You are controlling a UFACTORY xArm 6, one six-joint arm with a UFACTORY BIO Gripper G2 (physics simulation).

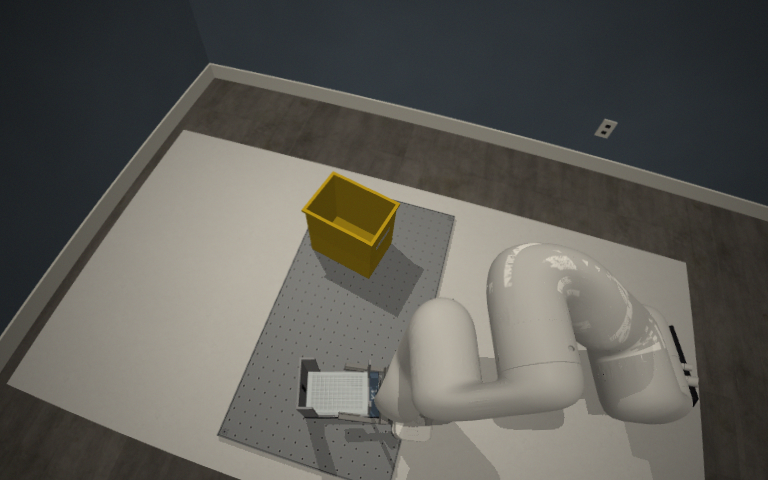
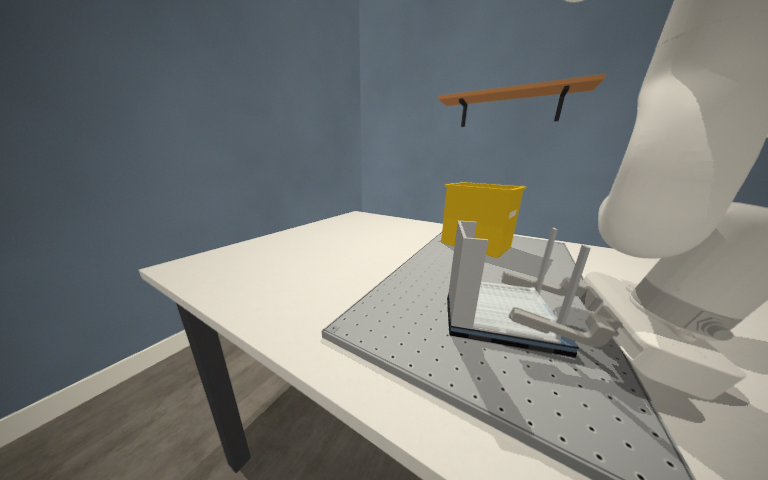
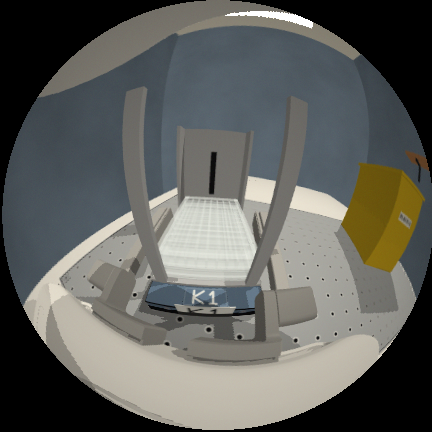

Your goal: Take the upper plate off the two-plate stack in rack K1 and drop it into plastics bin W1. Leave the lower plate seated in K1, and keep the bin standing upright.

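Frame: origin at the arm's base, x ahead, y left, z up, level; metres.
Seen in the pictures: hand, its tool point: [image 1: 352, 391] [image 2: 522, 298] [image 3: 207, 230].
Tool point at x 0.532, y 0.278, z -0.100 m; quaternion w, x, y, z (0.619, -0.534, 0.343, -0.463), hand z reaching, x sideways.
Note:
Pixels of each thing's top centre, then the offset from my tool point to it. Level surfaces: height alone.
- Rack K1, centre of its top: [image 3: 215, 114] [image 2: 520, 232] [image 1: 340, 382] 0.099 m up, 0.019 m ahead, 0.009 m left
- clear-white plate stack, centre of its top: [image 3: 209, 216] [image 2: 498, 296] [image 1: 337, 391] 0.003 m down, 0.028 m ahead, 0.014 m left
- yellow bin W1, centre of its top: [image 1: 351, 206] [image 3: 392, 176] [image 2: 484, 185] 0.130 m up, 0.174 m ahead, 0.333 m right
- grey perforated board, height of its surface: 0.049 m down
- white table, height of its surface: 0.062 m down
Rack K1 [image 1: 308, 366] [image 2: 470, 283] [image 3: 197, 165] stands on the perforated board, with a slotted back wall, two front posts and a blue labelled base. The clear-white plate stack [image 1: 334, 396] [image 2: 498, 305] [image 3: 212, 237] sits level in it; the line between upper and lower plate is hard to make out. My gripper [image 1: 343, 391] [image 2: 508, 294] [image 3: 213, 215] reaches in from the front, fingers against the stack's two long sides, shut on the upper plate by its look. The exact finger height is unclear. The yellow bin W1 [image 1: 339, 249] [image 2: 481, 209] [image 3: 375, 215] stands upright, open at the top.
The grey perforated board [image 1: 271, 350] [image 2: 390, 316] [image 3: 310, 260] lies on the white table [image 1: 141, 271] [image 2: 283, 260]. The rack's two tall front posts [image 2: 546, 260] [image 3: 135, 165] rise between the gripper body and the plates. A wooden shelf [image 2: 521, 90] hangs on the wall.

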